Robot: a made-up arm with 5 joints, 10 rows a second.
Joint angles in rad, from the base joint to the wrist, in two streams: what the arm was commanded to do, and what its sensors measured. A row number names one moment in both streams.
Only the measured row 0 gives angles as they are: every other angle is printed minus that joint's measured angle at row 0.
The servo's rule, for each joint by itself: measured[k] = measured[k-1] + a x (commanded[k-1-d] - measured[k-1]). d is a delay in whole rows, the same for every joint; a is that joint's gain. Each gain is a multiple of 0.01, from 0.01 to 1. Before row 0 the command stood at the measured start. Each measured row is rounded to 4 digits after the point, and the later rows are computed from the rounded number. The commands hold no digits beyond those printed.
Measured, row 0:
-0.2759, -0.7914, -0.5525, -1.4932, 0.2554
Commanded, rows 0 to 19:
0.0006, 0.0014, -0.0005, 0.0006, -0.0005
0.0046, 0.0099, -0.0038, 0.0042, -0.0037
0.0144, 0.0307, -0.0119, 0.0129, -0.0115
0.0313, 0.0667, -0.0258, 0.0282, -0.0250
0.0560, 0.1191, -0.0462, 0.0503, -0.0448
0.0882, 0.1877, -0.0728, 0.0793, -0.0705
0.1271, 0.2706, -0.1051, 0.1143, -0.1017
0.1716, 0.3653, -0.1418, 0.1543, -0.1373
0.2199, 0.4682, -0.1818, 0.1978, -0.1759
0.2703, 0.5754, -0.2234, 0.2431, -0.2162
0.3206, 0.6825, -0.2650, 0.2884, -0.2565
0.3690, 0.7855, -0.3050, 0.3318, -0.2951
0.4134, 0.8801, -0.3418, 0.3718, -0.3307
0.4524, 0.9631, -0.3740, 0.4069, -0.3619
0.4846, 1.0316, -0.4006, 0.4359, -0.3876
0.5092, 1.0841, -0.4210, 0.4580, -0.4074
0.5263, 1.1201, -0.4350, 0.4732, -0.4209
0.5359, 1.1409, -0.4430, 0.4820, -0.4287
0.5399, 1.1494, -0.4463, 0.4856, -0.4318
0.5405, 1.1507, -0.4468, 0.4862, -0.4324
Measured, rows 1 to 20:
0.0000, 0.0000, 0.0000, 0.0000, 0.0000
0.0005, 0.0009, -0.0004, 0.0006, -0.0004
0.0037, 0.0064, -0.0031, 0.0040, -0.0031
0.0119, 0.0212, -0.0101, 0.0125, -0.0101
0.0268, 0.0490, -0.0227, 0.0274, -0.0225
0.0493, 0.0918, -0.0415, 0.0492, -0.0410
0.0793, 0.1503, -0.0665, 0.0778, -0.0655
0.1161, 0.2237, -0.0974, 0.1125, -0.0955
0.1588, 0.3101, -0.1329, 0.1522, -0.1302
0.2058, 0.4065, -0.1720, 0.1955, -0.1681
0.2555, 0.5095, -0.2131, 0.2407, -0.2080
0.3056, 0.6150, -0.2546, 0.2860, -0.2483
0.3544, 0.7190, -0.2949, 0.3295, -0.2871
0.3998, 0.8173, -0.3324, 0.3697, -0.3233
0.4403, 0.9062, -0.3657, 0.4050, -0.3553
0.4744, 0.9827, -0.3936, 0.4344, -0.3821
0.5012, 1.0446, -0.4155, 0.4568, -0.4031
0.5205, 1.0907, -0.4311, 0.4724, -0.4179
0.5324, 1.1213, -0.4406, 0.4815, -0.4269
0.5382, 1.1384, -0.4452, 0.4854, -0.4310
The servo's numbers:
d 1
a 0.77 0.61 0.80 0.95 0.83

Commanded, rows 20 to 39:
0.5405, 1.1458, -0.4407, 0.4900, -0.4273
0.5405, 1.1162, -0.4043, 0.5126, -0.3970
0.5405, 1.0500, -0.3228, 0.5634, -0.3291
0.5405, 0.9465, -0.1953, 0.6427, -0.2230
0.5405, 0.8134, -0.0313, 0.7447, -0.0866
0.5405, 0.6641, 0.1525, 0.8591, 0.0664
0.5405, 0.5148, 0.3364, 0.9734, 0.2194
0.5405, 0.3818, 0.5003, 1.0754, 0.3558
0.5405, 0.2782, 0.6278, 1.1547, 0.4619
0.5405, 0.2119, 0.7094, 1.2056, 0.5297
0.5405, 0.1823, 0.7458, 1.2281, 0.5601
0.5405, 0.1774, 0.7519, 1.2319, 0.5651
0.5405, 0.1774, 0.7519, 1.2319, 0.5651
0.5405, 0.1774, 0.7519, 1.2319, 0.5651
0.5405, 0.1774, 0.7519, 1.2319, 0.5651
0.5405, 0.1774, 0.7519, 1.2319, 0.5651
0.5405, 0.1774, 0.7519, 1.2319, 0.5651
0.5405, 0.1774, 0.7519, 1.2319, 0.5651
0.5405, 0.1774, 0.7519, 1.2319, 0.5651
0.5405, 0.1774, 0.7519, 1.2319, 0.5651
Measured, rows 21 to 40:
0.5400, 1.1459, -0.4465, 0.4862, -0.4322
0.5404, 1.1458, -0.4419, 0.4898, -0.4281
0.5405, 1.1277, -0.4118, 0.5115, -0.4023
0.5405, 1.0803, -0.3406, 0.5608, -0.3415
0.5405, 0.9987, -0.2244, 0.6386, -0.2431
0.5405, 0.8857, -0.0699, 0.7394, -0.1132
0.5405, 0.7505, 0.1080, 0.8531, 0.0359
0.5405, 0.6067, 0.2907, 0.9674, 0.1882
0.5405, 0.4695, 0.4584, 1.0700, 0.3273
0.5405, 0.3528, 0.5939, 1.1505, 0.4390
0.5405, 0.2669, 0.6863, 1.2028, 0.5143
0.5405, 0.2153, 0.7339, 1.2268, 0.5523
0.5405, 0.1922, 0.7483, 1.2316, 0.5629
0.5405, 0.1832, 0.7512, 1.2319, 0.5647
0.5405, 0.1797, 0.7518, 1.2319, 0.5650
0.5405, 0.1783, 0.7519, 1.2319, 0.5651
0.5405, 0.1778, 0.7519, 1.2319, 0.5651
0.5405, 0.1776, 0.7519, 1.2319, 0.5651
0.5405, 0.1775, 0.7519, 1.2319, 0.5651
0.5405, 0.1774, 0.7519, 1.2319, 0.5651

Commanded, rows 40 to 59:
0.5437, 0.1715, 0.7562, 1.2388, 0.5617
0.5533, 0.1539, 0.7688, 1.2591, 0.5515
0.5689, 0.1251, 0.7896, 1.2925, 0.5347
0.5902, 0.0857, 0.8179, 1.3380, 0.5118
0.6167, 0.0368, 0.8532, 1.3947, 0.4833
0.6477, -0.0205, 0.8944, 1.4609, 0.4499
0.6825, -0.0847, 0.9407, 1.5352, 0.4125
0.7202, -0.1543, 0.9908, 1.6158, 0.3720
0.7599, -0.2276, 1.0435, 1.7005, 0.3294
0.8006, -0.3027, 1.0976, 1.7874, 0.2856
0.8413, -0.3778, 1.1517, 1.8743, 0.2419
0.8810, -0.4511, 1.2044, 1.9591, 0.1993
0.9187, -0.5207, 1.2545, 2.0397, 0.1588
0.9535, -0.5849, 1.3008, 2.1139, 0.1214
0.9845, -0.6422, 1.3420, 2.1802, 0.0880
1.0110, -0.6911, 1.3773, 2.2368, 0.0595
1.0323, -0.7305, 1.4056, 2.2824, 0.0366
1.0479, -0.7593, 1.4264, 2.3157, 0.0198
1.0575, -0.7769, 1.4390, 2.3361, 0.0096
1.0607, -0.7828, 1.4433, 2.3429, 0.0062
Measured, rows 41 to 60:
0.5405, 0.1774, 0.7519, 1.2319, 0.5651
0.5430, 0.1738, 0.7553, 1.2385, 0.5623
0.5509, 0.1617, 0.7661, 1.2581, 0.5533
0.5648, 0.1394, 0.7849, 1.2908, 0.5379
0.5844, 0.1066, 0.8113, 1.3356, 0.5162
0.6093, 0.0640, 0.8448, 1.3917, 0.4889
0.6389, 0.0125, 0.8845, 1.4574, 0.4565
0.6725, -0.0468, 0.9295, 1.5313, 0.4200
0.7092, -0.1124, 0.9785, 1.6116, 0.3802
0.7482, -0.1827, 1.0305, 1.6961, 0.3380
0.7885, -0.2559, 1.0842, 1.7828, 0.2945
0.8292, -0.3303, 1.1382, 1.8697, 0.2508
0.8691, -0.4040, 1.1912, 1.9546, 0.2081
0.9073, -0.4752, 1.2418, 2.0354, 0.1672
0.9429, -0.5421, 1.2890, 2.1100, 0.1292
0.9749, -0.6032, 1.3314, 2.1767, 0.0950
1.0027, -0.6568, 1.3681, 2.2338, 0.0655
1.0255, -0.7018, 1.3981, 2.2800, 0.0415
1.0427, -0.7369, 1.4207, 2.3139, 0.0235
1.0541, -0.7613, 1.4353, 2.3350, 0.0120

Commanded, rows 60 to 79:
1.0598, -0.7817, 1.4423, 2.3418, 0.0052
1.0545, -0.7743, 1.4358, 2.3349, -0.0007
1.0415, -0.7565, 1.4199, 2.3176, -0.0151
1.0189, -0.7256, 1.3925, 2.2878, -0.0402
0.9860, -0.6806, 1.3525, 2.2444, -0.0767
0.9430, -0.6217, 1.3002, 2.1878, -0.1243
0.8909, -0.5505, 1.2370, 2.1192, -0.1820
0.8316, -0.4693, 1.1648, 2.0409, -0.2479
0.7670, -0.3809, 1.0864, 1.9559, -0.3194
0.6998, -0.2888, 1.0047, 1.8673, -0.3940
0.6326, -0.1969, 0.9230, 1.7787, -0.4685
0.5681, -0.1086, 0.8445, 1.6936, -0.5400
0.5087, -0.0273, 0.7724, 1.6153, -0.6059
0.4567, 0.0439, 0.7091, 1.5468, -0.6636
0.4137, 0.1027, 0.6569, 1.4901, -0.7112
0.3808, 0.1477, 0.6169, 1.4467, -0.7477
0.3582, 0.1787, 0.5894, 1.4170, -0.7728
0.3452, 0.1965, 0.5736, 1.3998, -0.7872
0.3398, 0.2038, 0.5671, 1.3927, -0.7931
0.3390, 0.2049, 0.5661, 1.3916, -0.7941
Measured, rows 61 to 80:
1.0592, -0.7744, 1.4417, 2.3425, 0.0072
1.0597, -0.7789, 1.4422, 2.3418, 0.0055
1.0557, -0.7761, 1.4371, 2.3352, 0.0004
1.0448, -0.7641, 1.4233, 2.3185, -0.0125
1.0249, -0.7406, 1.3987, 2.2893, -0.0355
0.9949, -0.7040, 1.3617, 2.2466, -0.0697
0.9549, -0.6538, 1.3125, 2.1907, -0.1150
0.9056, -0.5908, 1.2521, 2.1228, -0.1706
0.8486, -0.5167, 1.1823, 2.0450, -0.2348
0.7858, -0.4339, 1.1056, 1.9604, -0.3050
0.7196, -0.3454, 1.0249, 1.8720, -0.3789
0.6526, -0.2548, 0.9434, 1.7834, -0.4533
0.5875, -0.1656, 0.8643, 1.6981, -0.5253
0.5268, -0.0812, 0.7908, 1.6194, -0.5922
0.4728, -0.0049, 0.7254, 1.5504, -0.6515
0.4273, 0.0607, 0.6706, 1.4931, -0.7011
0.3915, 0.1138, 0.6276, 1.4490, -0.7398
0.3659, 0.1534, 0.5970, 1.4186, -0.7672
0.3500, 0.1797, 0.5783, 1.4007, -0.7838
0.3421, 0.1944, 0.5693, 1.3931, -0.7915

